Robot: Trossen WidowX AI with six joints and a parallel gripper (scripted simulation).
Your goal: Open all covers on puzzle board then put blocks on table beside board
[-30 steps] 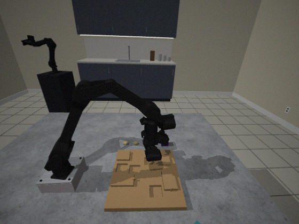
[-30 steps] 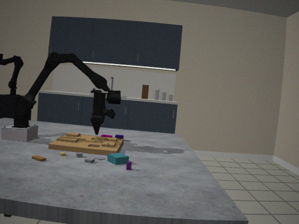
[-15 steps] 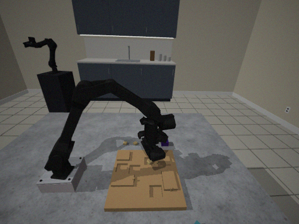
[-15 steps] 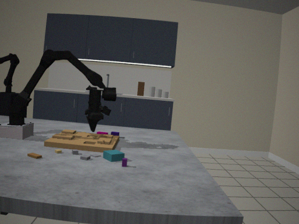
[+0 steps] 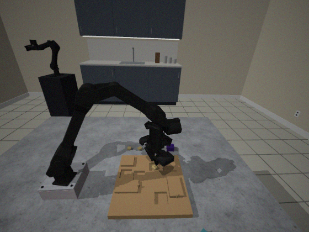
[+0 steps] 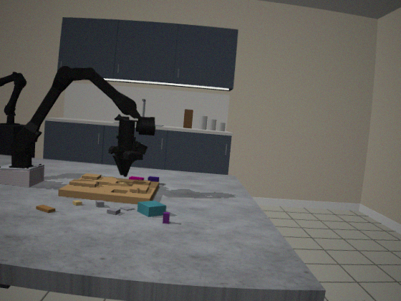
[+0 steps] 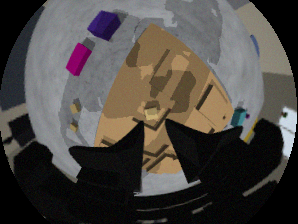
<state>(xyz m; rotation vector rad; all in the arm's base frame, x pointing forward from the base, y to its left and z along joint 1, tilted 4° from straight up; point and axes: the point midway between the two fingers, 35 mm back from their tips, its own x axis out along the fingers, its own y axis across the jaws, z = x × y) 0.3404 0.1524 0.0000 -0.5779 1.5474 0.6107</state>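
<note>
Right now the tan puzzle board is 20 mm behind my gripper tip, 50 mm to the right of it and 30 mm below it. The rest, counted from my gripper tip: purple block (70 mm ahead, 170 mm to the left, 30 mm below); magenta block (10 mm behind, 180 mm to the left, 40 mm below); teal block (190 mm ahead, 280 mm to the right, 30 mm below).
</note>
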